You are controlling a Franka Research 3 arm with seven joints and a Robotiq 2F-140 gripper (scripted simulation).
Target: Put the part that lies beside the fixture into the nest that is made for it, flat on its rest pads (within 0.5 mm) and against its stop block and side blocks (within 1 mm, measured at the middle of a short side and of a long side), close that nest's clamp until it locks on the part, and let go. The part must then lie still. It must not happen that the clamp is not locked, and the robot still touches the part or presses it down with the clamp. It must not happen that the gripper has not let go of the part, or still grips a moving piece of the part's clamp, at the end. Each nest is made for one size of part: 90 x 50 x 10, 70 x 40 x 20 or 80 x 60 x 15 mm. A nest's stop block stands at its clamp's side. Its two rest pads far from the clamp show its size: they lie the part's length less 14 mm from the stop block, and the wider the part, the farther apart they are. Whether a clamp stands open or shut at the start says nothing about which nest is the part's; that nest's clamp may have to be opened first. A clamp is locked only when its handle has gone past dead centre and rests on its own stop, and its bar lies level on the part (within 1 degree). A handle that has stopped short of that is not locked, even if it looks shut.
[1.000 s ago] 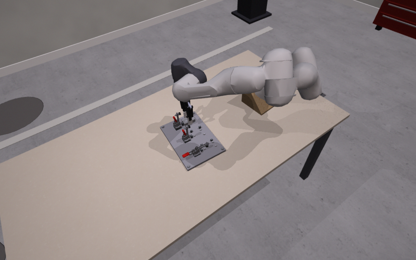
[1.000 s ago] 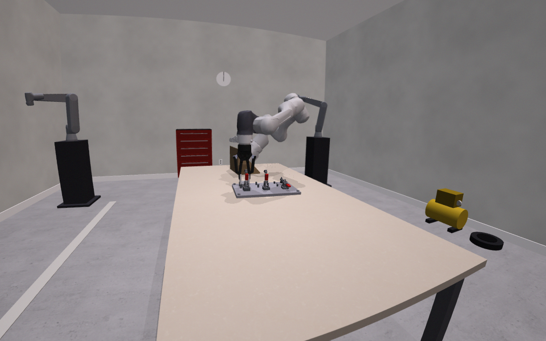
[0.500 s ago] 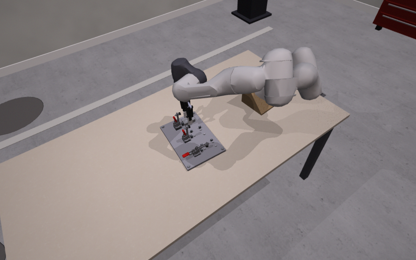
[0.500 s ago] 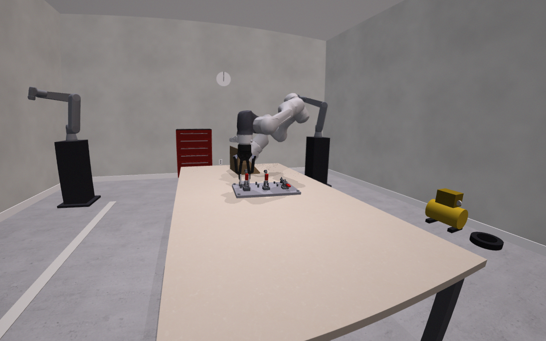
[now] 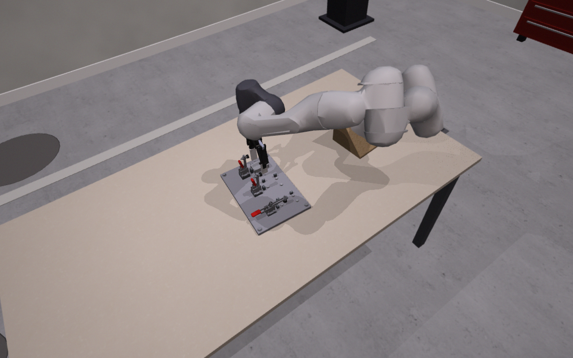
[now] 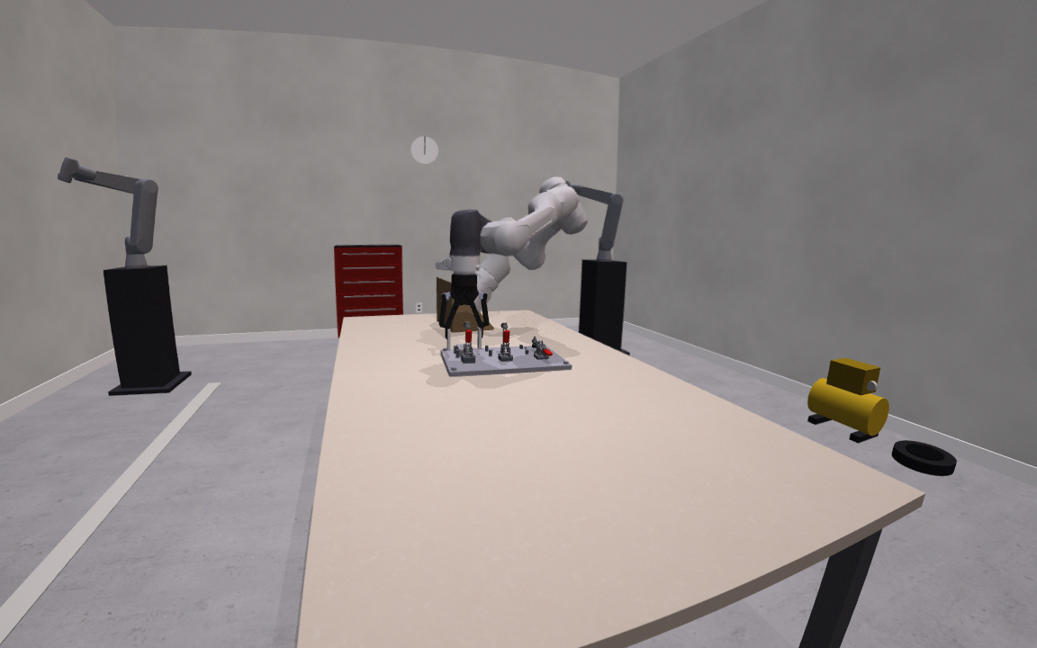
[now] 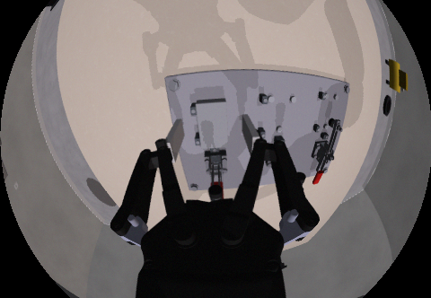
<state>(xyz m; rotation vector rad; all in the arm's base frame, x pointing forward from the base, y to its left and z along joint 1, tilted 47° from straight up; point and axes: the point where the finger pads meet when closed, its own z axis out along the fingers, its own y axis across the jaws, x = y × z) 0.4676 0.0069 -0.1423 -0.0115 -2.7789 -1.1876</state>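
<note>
Right now the part is 3 cm below my hand. Round my hand: grey fixture plate (11 cm to the left, 5 cm below, 5 cm ahead).
</note>
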